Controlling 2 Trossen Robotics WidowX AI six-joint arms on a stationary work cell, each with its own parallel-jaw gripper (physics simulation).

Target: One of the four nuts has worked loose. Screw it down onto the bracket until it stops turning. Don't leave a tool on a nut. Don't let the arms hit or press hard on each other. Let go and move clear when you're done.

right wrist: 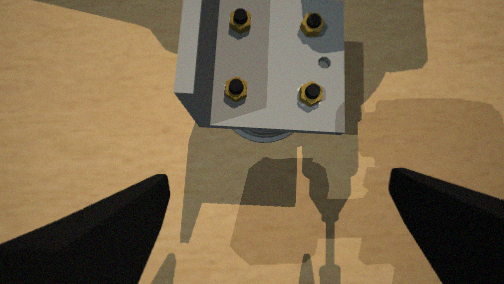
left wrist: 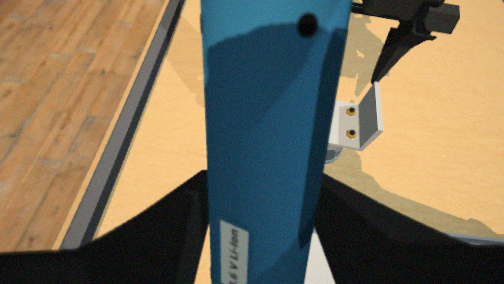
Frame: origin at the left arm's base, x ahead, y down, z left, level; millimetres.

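Where they show: left gripper, fingertip midpoint: point(left wrist: 259, 179); right gripper, fingertip midpoint: point(right wrist: 278, 181) point(left wrist: 340, 78).
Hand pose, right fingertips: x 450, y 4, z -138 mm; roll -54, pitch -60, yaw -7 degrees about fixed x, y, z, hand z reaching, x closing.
Things, the pixels of their centre, and the offset from my right fingertips.
- blue power driver at the middle of its body: point(left wrist: 267, 125) dx -129, dy -176, dz +191 mm
- grey angle bracket at the middle of its body: point(right wrist: 279, 40) point(left wrist: 341, 113) dx -51, dy -2, dz +32 mm
- round grey base at the middle of its body: point(right wrist: 268, 81) point(left wrist: 329, 132) dx -51, dy +44, dz +32 mm
My left gripper point(left wrist: 259, 179) is shut on a blue power driver point(left wrist: 265, 125) with a "Li-Ion" label; its tip is out of view. The grey angle bracket point(left wrist: 371, 117) point(right wrist: 290, 67) shows right of the driver in the left wrist view. In the right wrist view it carries brass nuts at back left point(right wrist: 240, 26), back right point(right wrist: 312, 28), front left point(right wrist: 235, 94) and front right point(right wrist: 310, 97), each with a dark bolt end showing. I cannot tell which is loose. My right gripper point(right wrist: 278, 181) is open and empty, its fingers wide apart on the near side of the bracket.
A round grey base point(left wrist: 332, 154) point(right wrist: 263, 136) shows under the bracket. Dark parts of the right arm point(left wrist: 407, 30) reach close to the bracket's upright flange in the left wrist view. A grey rail point(left wrist: 131, 107) edges the table at left, with wooden floor point(left wrist: 65, 90) beyond.
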